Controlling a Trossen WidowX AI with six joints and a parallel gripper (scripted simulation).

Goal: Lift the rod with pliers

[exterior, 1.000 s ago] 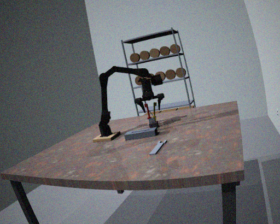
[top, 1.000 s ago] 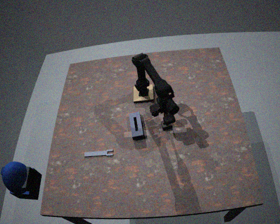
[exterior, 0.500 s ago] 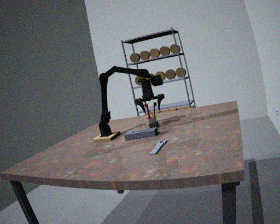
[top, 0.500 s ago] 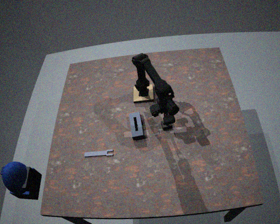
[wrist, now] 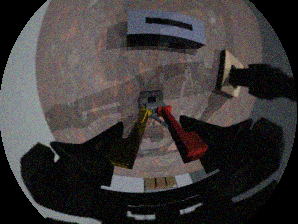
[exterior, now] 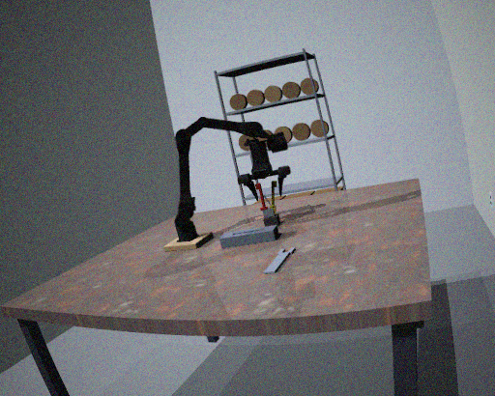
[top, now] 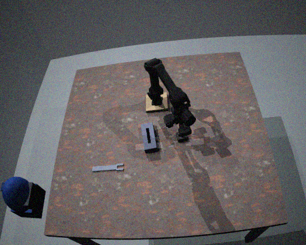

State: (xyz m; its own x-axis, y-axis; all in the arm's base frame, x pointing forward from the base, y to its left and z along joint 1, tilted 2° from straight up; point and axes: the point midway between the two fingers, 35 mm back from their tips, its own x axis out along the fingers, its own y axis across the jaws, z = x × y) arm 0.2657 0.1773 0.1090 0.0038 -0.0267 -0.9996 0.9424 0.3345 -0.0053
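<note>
The grey channel block is 190 mm to the right of my gripper tip and 80 mm below it. Also, from my gripper tip: flat grey forked bar 380 mm to the right, 200 mm ahead, 100 mm below; then small dark holster 90 mm below, 10 mm behind.
</note>
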